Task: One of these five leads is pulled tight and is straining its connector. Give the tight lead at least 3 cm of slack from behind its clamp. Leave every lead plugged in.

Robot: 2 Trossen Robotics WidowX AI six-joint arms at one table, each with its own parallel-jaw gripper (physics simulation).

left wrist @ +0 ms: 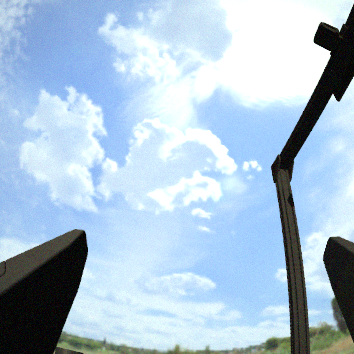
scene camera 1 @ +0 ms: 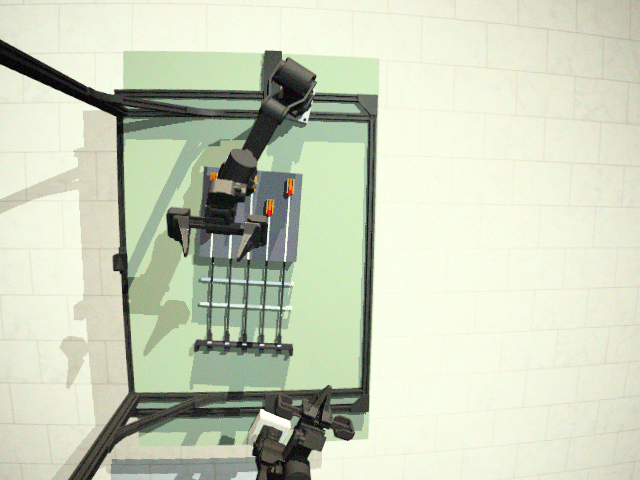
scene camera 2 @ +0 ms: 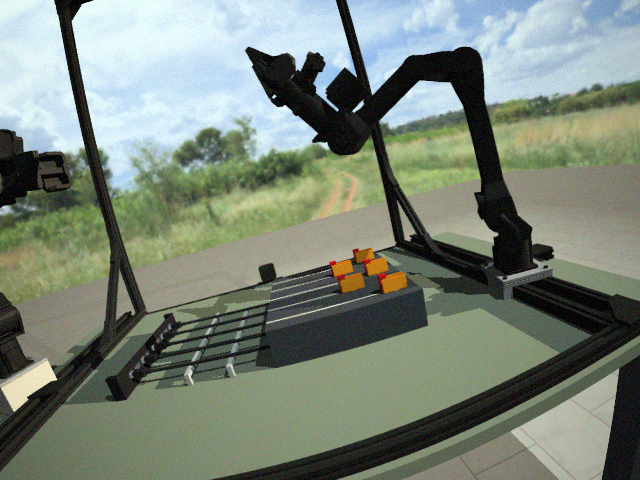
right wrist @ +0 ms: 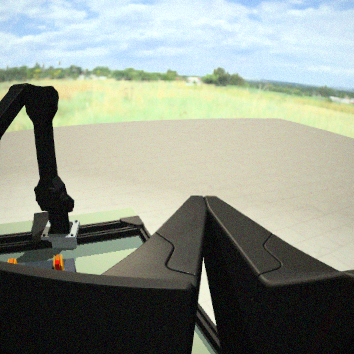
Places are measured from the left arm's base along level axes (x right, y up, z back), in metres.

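Pixels of known places: left gripper, between the fingertips: (left wrist: 211,248) (scene camera 1: 211,257) (scene camera 2: 250,57); right gripper, between the fingertips: (scene camera 1: 330,386) (scene camera 2: 36,154) (right wrist: 201,208); left arm's base, origin of its link: (scene camera 2: 514,266) (right wrist: 60,227); right arm's base, origin of its link: (scene camera 1: 269,436) (scene camera 2: 14,369).
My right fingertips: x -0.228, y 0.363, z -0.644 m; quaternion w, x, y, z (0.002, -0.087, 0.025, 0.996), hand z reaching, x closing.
Ahead of a thing's pixels: the offset from my right fingertips to its top centre. "spot": to the spot under its first point. Level surfaces: height alone.
Five dark leads {spot: dx +0.120, dy -0.370, dz +0.076 m} (scene camera 1: 282,299) (scene camera 2: 211,358) run side by side from a dark rail {spot: dx +0.064, dy -0.356, dz -0.064 m} (scene camera 1: 289,348) (scene camera 2: 117,386) to a dark block (scene camera 1: 277,242) (scene camera 2: 351,330). White lines continue over the block to orange pieces with red parts {spot: dx +0.180, dy -0.307, dz +0.404 m} (scene camera 1: 290,187) (scene camera 2: 393,282) (right wrist: 58,262). Which lead is tight cannot be told. My left gripper (scene camera 1: 212,256) (scene camera 2: 249,50) (left wrist: 211,248) is wide open and empty, high above the block and tilted upward; its arm hides some orange pieces in scene camera 1. My right gripper (scene camera 1: 328,388) (right wrist: 201,208) is shut and empty, beyond the rail at the bottom of scene camera 1.
Two pale crossbars {spot: dx +0.260, dy -0.376, dz +0.098 m} (scene camera 1: 238,281) {dx +0.101, dy -0.376, dz +0.127 m} (scene camera 2: 231,367) lie across the leads' path between block and rail. A black frame (scene camera 1: 369,232) (scene camera 2: 465,413) edges the green table {dy -0.397 m} (scene camera 1: 330,206) (scene camera 2: 310,413). Uprights of the frame rise at the side, and one (left wrist: 292,260) shows beyond the left fingers.
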